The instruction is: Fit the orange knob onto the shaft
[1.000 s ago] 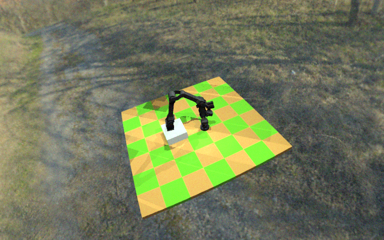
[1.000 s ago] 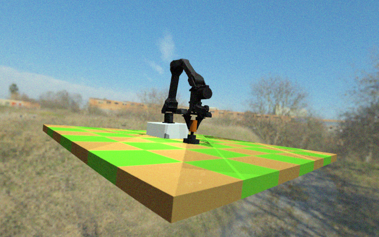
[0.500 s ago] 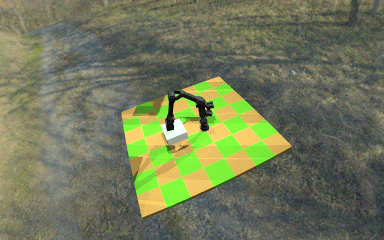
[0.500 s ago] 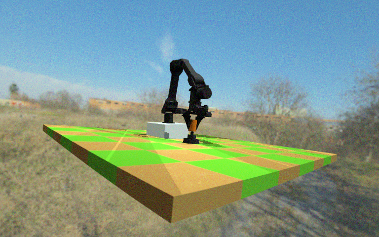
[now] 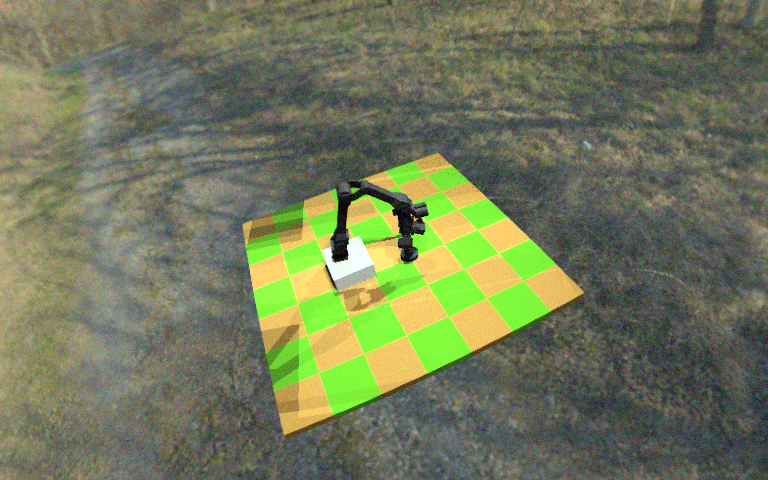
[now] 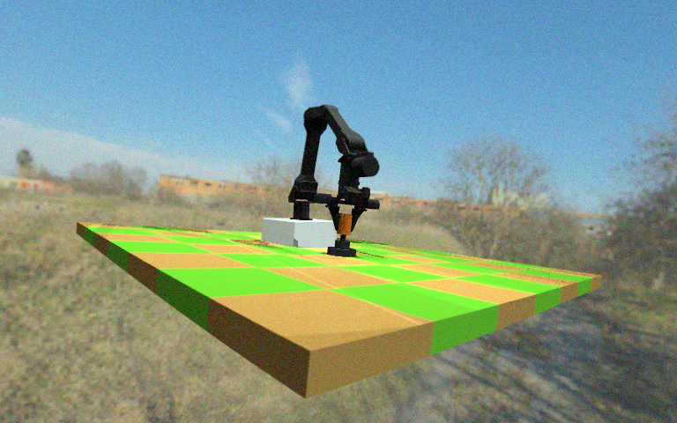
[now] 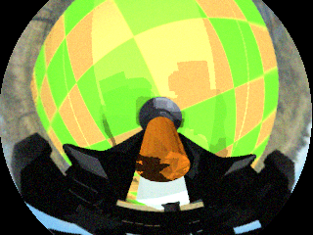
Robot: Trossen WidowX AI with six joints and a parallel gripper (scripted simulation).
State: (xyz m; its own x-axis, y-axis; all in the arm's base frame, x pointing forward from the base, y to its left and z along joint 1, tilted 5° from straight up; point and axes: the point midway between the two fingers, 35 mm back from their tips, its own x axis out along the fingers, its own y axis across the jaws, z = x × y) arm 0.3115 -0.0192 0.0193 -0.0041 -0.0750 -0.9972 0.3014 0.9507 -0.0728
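Right now the orange knob is 20 mm above my gripper tip. Round my gripper tip: round dark pedestal (40 mm below).
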